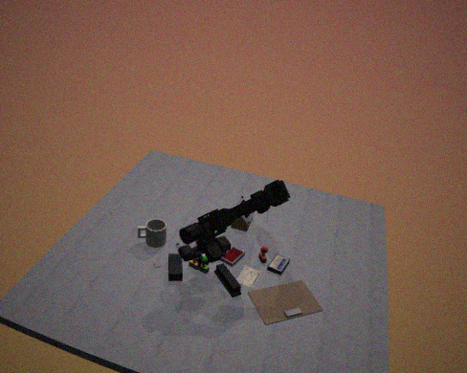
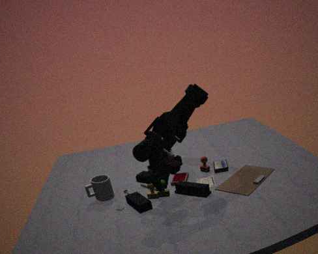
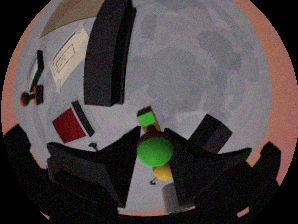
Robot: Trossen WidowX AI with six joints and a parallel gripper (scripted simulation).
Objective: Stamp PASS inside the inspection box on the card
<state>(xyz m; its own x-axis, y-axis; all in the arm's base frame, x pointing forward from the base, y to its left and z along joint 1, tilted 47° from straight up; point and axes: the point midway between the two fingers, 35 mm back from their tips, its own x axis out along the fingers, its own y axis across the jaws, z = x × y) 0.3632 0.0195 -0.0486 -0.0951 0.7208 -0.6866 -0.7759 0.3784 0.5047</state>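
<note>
Now: gripper tip 1 cm past the yellow-knobbed stamp, 4 cm to the left of it and 1 cm above it. Round my gripper tip: black box: 5 cm ahead, 9 cm to the right, 1 cm below; white marker: 8 cm behind, 3 cm to the right, 2 cm below; green-knobbed stamp: right at my gripper tip.
</note>
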